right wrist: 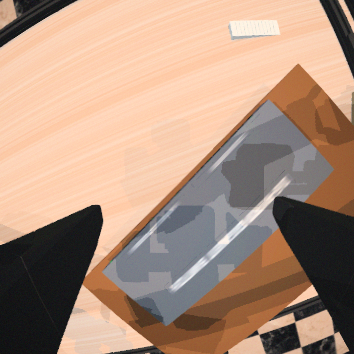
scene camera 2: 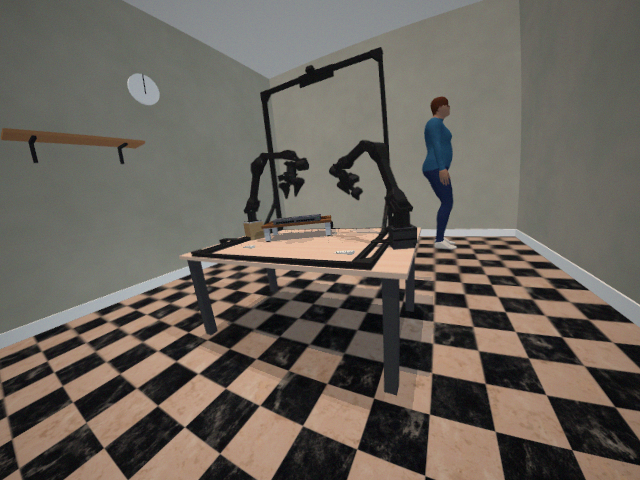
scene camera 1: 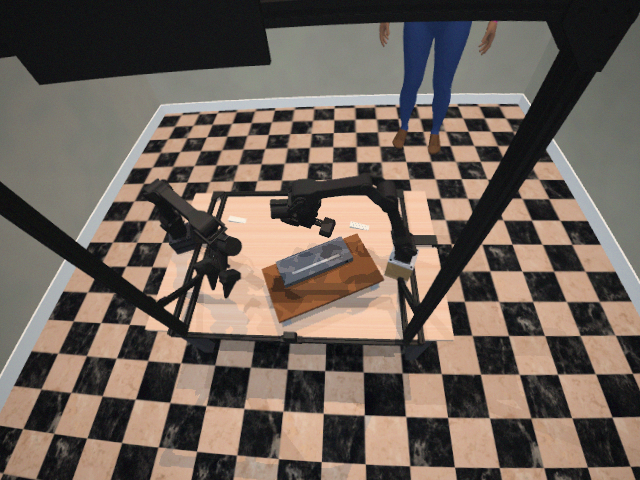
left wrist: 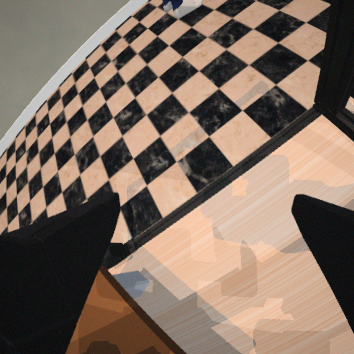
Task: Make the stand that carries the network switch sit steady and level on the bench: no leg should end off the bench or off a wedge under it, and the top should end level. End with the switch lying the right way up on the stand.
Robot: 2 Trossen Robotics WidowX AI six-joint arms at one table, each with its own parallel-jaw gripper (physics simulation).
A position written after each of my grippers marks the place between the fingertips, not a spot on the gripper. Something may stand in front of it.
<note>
My left gripper (scene camera 1: pixel 219 294) is open and holds nothing. My right gripper (right wrist: pixel 189 209) is open and holds nothing. Also in view: a grey network switch (scene camera 1: pixel 294 269). Also in view: a brown stand (scene camera 1: pixel 362 272).
The brown stand is seen too in the right wrist view (right wrist: pixel 270 278) and in the left wrist view (left wrist: pixel 110 312). The grey network switch is seen too in the right wrist view (right wrist: pixel 223 212). My left gripper also shows in the left wrist view (left wrist: pixel 207 201). The left wrist view does not show the grey network switch: it is out of frame.
</note>
